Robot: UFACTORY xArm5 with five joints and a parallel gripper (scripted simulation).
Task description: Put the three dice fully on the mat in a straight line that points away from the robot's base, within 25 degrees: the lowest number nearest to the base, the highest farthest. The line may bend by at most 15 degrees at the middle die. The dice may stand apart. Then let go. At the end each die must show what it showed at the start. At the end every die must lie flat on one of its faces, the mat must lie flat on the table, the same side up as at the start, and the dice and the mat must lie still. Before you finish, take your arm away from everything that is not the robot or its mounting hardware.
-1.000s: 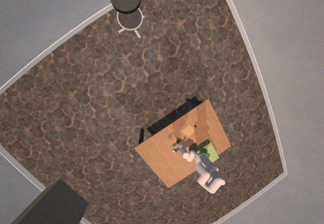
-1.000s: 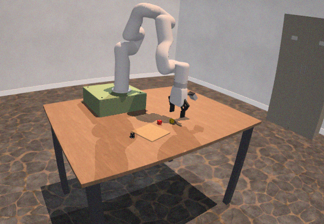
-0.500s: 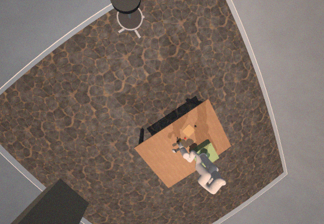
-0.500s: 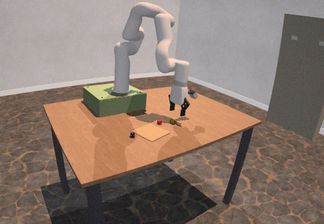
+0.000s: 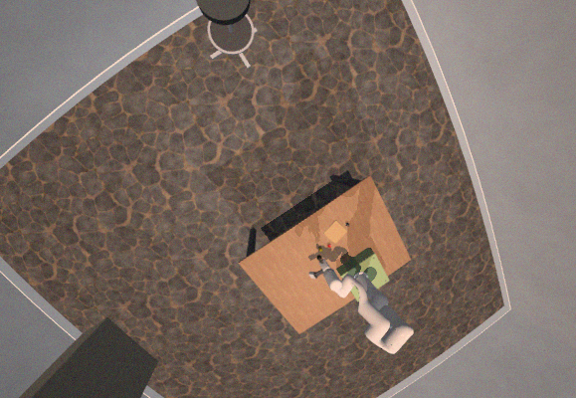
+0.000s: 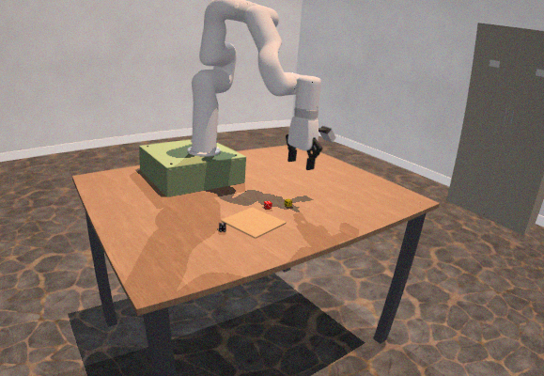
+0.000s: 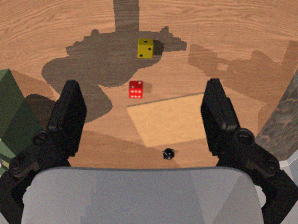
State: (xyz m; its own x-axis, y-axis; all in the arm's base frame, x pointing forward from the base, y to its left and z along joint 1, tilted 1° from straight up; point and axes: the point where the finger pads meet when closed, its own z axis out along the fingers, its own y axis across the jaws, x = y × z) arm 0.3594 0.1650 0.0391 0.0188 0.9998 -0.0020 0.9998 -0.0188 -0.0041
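Now: hand 320 mm to the left of the black die, 140 mm above it and 50 mm short of it. Round my hand: red die: 140 mm below, 110 mm to the right, 20 mm behind; yellow die: 140 mm below, 40 mm to the right; tan mat: 210 mm to the right, 140 mm below, 50 mm ahead.
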